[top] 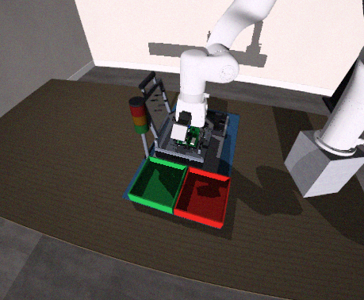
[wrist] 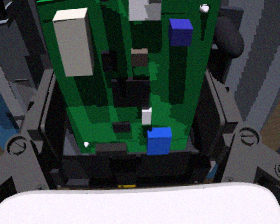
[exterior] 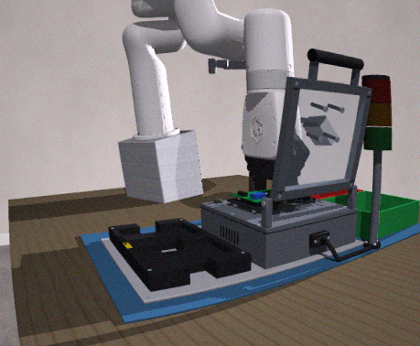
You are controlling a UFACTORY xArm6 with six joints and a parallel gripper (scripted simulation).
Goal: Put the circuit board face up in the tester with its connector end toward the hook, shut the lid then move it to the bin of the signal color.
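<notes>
My gripper is now right at the green circuit board. Also, from my hand: clear lid (120 mm ahead, 100 mm above, 10 mm to the right); then green bin (190 mm to the left, 70 mm below, 70 mm ahead); then plate (10 mm to the left, 10 mm below, 10 mm ahead).
</notes>
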